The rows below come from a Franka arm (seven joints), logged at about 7 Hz.
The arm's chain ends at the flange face. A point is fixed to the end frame.
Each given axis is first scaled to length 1.
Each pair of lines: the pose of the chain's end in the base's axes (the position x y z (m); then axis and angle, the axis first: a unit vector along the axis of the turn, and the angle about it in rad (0 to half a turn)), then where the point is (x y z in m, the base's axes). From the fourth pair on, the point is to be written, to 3 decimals.
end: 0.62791, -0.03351, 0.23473, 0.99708, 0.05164, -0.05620, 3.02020
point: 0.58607 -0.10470 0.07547
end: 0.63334, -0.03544, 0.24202, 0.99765, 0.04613, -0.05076, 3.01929
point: 0.59261 -0.10635 0.08235
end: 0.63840, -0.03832, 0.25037, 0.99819, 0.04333, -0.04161, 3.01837
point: 0.60034 -0.10910 0.08999
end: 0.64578, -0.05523, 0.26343, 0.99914, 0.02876, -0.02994, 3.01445
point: 0.610 -0.126 0.102
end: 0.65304, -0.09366, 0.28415, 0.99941, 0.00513, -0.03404, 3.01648
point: 0.613 -0.162 0.123
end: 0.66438, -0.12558, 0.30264, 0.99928, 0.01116, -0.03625, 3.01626
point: 0.624 -0.195 0.142
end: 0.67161, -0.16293, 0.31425, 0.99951, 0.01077, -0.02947, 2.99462
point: 0.634 -0.235 0.155
